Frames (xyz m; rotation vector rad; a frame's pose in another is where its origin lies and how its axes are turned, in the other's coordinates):
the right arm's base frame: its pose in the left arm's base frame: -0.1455 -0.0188 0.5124 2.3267 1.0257 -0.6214
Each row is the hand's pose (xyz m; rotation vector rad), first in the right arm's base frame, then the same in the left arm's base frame.
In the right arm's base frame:
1: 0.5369 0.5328 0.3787 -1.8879 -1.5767 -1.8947
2: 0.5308 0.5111 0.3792 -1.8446 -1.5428 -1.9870
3: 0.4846 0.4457 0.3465 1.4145 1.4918 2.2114
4: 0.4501 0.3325 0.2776 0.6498 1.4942 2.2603
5: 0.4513 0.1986 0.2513 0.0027 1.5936 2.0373
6: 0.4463 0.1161 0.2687 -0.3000 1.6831 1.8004
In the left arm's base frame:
1: 0.5158 -0.2765 0.0522 -1.1436 1.2597 -0.8607
2: 0.4953 -0.2675 0.0495 -1.1782 1.3211 -0.8712
3: 0.4234 -0.2339 0.0839 -1.4220 1.4742 -1.0647
4: 0.3290 -0.1440 0.1259 -1.8044 1.5205 -1.5149
5: 0.2320 -0.0496 0.1089 2.0420 -1.2208 1.9913
6: 0.1621 -0.0152 0.0763 1.9398 -0.8125 2.0662

